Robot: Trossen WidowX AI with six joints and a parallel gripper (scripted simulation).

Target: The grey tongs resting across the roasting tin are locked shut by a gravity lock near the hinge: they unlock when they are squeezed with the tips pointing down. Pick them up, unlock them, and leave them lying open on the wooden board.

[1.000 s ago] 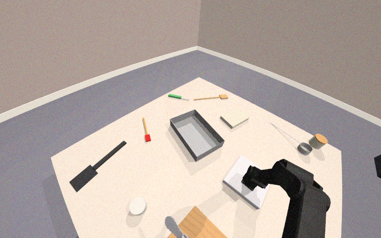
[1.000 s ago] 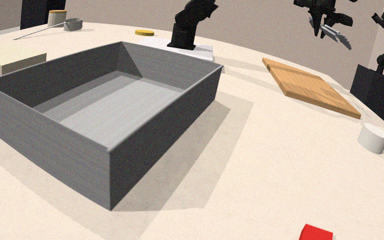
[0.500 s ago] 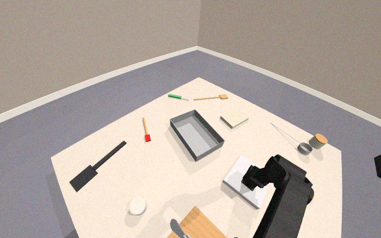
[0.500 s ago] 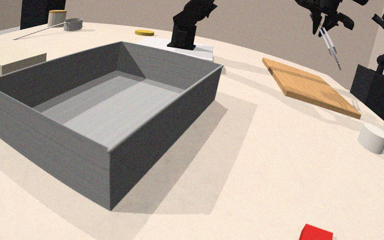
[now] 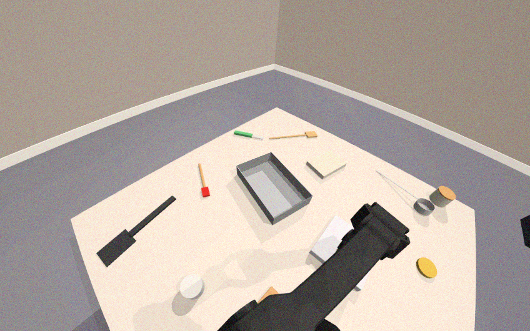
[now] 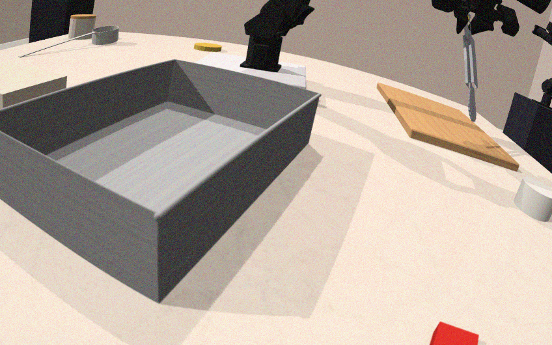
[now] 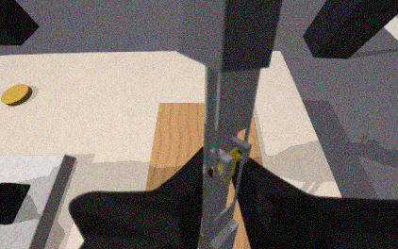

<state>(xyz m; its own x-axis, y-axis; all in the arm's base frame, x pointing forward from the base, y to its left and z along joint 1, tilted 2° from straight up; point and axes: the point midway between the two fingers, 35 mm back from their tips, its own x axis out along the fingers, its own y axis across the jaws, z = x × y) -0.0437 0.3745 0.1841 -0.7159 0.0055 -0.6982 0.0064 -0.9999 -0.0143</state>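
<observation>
Right now the yellow lock piece is 4 cm above my gripper tip and 2 cm ahead of it. The rest, counted from my gripper tip: white puck: 35 cm ahead, 19 cm below, 6 cm to the left; then yellow disc: 54 cm to the right, 19 cm below, 19 cm behind; then wooden board: 20 cm below.
</observation>
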